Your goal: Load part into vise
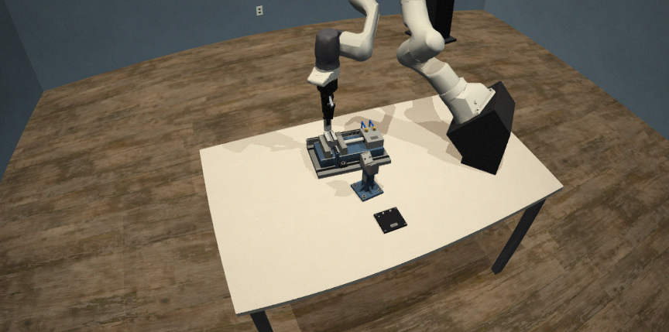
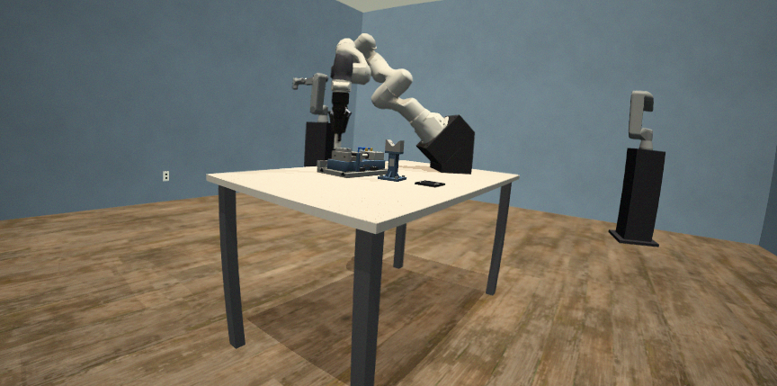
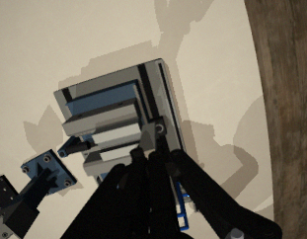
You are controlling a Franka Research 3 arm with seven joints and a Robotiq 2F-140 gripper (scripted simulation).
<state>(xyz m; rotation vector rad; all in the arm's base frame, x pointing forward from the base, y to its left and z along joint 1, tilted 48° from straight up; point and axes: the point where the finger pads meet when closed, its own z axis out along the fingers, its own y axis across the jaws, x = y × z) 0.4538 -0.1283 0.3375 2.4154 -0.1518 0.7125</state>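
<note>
Right now the part is 10 mm ahead of my hand, 40 mm to the left of it and 40 mm below it. Also, from my hand: black infeed plate 30 mm ahead, 430 mm to the left, 130 mm below; vise 50 mm behind, 80 mm to the left, 100 mm below; air cylinder 140 mm behind, 110 mm to the left, 60 mm below.
</note>
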